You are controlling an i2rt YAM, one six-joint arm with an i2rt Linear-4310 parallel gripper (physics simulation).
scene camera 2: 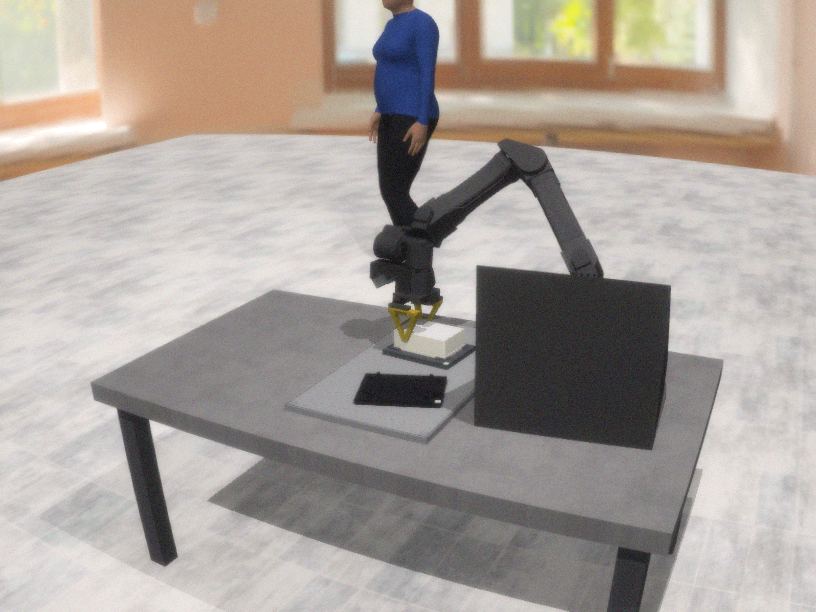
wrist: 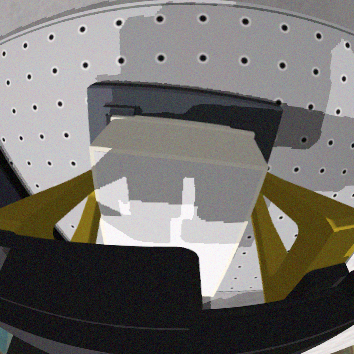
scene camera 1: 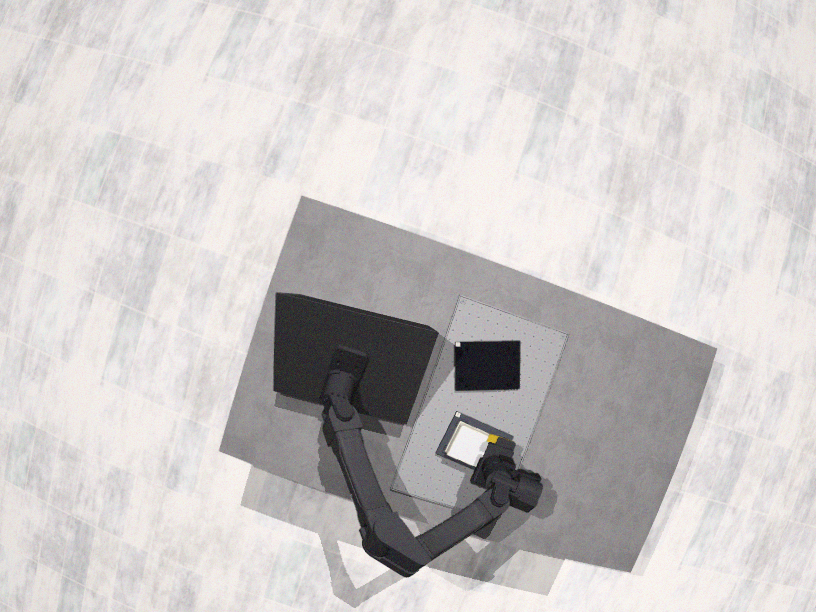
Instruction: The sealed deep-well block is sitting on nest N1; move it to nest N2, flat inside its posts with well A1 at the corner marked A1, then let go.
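Places are measured from the arm's base along level axes (x up, y back, z right), in centimetres.
Pixels of known places: gripper, fingertip midpoint: (scene camera 2: 414, 335) (wrist: 174, 174) (scene camera 1: 489, 453); arm's base, origin of the base link: (scene camera 2: 585, 325) (scene camera 1: 342, 376).
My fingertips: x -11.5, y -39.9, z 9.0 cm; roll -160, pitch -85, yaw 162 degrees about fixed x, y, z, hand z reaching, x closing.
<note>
For each thing: its top centre in the pictures, then the offset to it from my fingertips. "spot": a spot on its surface instead. Level surfaces: height alone.
- white sealed block, middle of its top: (wrist: 167, 246) (scene camera 2: 429, 329) (scene camera 1: 477, 449) dz -0.4, dx +2.2, dy +3.8 cm
- nest N1, middle of its top: (wrist: 172, 207) (scene camera 2: 429, 345) (scene camera 1: 475, 446) dz -0.4, dx -1.4, dy +3.8 cm
- Nest N2, middle of its top: (scene camera 2: 401, 382) (scene camera 1: 488, 366) dz -20.6, dx -1.0, dy +7.4 cm
- light perforated board, surface spot: (scene camera 2: 329, 401) spot: dz -29.8, dx -3.2, dy -3.2 cm
- grey table, its level: dx -4.5 cm
The white sealed block (scene camera 1: 466, 444) (scene camera 2: 431, 339) (wrist: 175, 200) sits on nest N1 (scene camera 1: 448, 433) (scene camera 2: 421, 359) (wrist: 150, 97), a dark plate with a white corner mark. My gripper (scene camera 1: 486, 453) (scene camera 2: 419, 329) (wrist: 174, 174) points down over the block and is shut on it, one yellow finger against each of two opposite sides. In the top view the arm hides part of the block and one finger. Nest N2 (scene camera 1: 487, 365) (scene camera 2: 400, 389) is a black plate with nothing on it and a white mark at one corner. Well A1 on the block cannot be made out.
Both nests lie on a light perforated board (scene camera 1: 545, 368) (scene camera 2: 329, 401) on the grey table (scene camera 1: 612, 408) (scene camera 2: 217, 368). A large black box (scene camera 1: 355, 355) (scene camera 2: 570, 355) stands beside the board, near the arm's base. A person (scene camera 2: 405, 98) stands behind the table.
</note>
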